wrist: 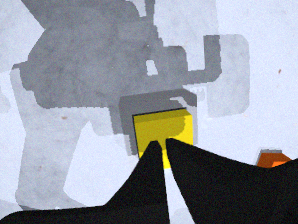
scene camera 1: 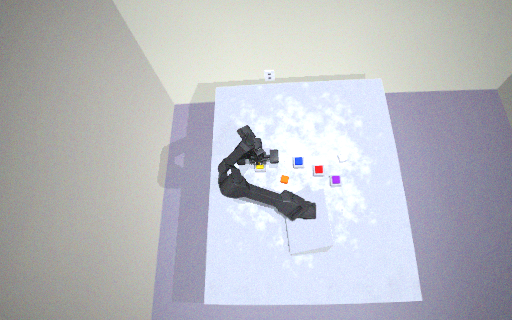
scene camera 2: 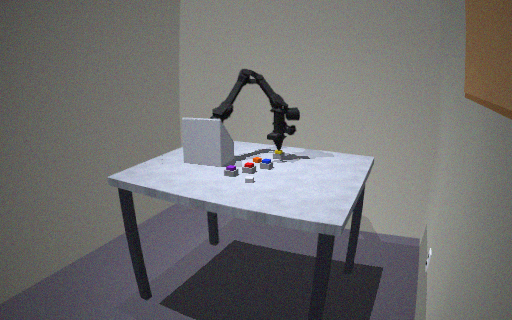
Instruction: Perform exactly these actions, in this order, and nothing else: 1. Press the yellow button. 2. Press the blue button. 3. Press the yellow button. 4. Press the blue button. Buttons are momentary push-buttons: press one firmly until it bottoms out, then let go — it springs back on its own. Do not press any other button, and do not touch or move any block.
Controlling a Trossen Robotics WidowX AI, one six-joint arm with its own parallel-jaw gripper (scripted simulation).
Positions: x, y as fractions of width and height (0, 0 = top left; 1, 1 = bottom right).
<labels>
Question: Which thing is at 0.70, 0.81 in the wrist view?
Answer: My gripper.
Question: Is my gripper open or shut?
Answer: Shut.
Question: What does my gripper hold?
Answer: Nothing.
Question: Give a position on a yellow button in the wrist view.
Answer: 0.54, 0.56
</labels>
